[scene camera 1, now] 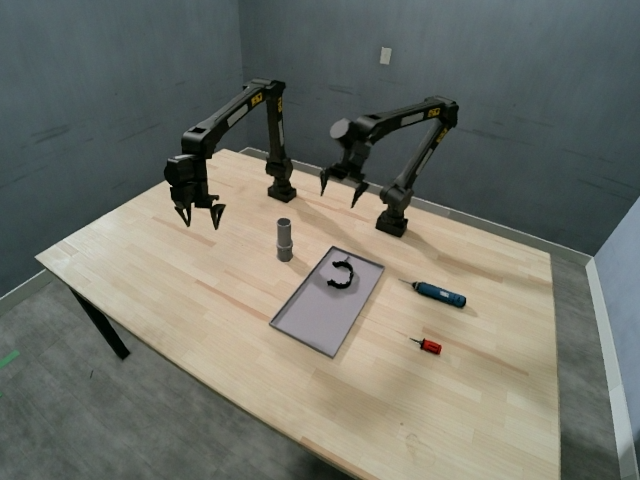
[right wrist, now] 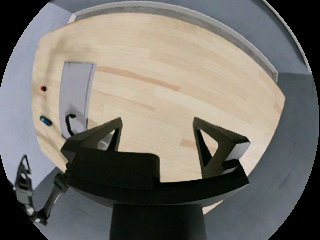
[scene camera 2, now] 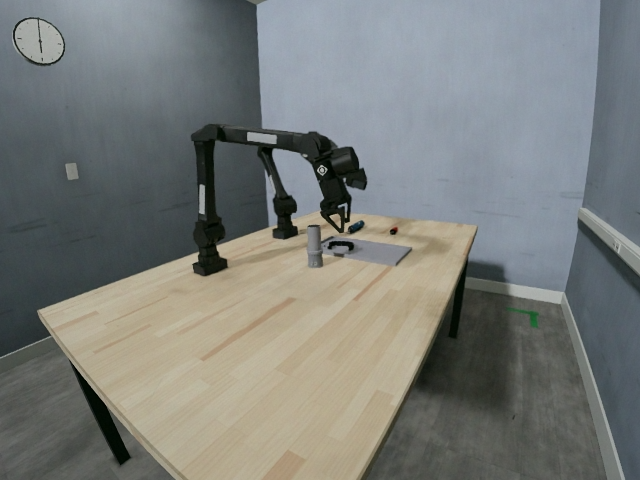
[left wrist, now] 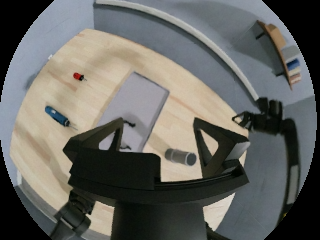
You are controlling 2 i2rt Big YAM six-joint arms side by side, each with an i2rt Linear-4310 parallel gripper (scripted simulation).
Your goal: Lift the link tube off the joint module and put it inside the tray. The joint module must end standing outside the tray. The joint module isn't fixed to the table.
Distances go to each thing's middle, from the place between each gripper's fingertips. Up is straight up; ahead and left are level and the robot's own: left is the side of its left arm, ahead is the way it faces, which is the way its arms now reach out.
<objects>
My left gripper (scene camera 1: 335, 202) is now 8 cm short of the flat grey tray (scene camera 1: 322, 315), 5 cm to the right of it and 31 cm above it.
The flat grey tray lies 40 cm to the left of my right hand (scene camera 2: 344, 227), 21 cm below it and 11 cm behind it.
</objects>
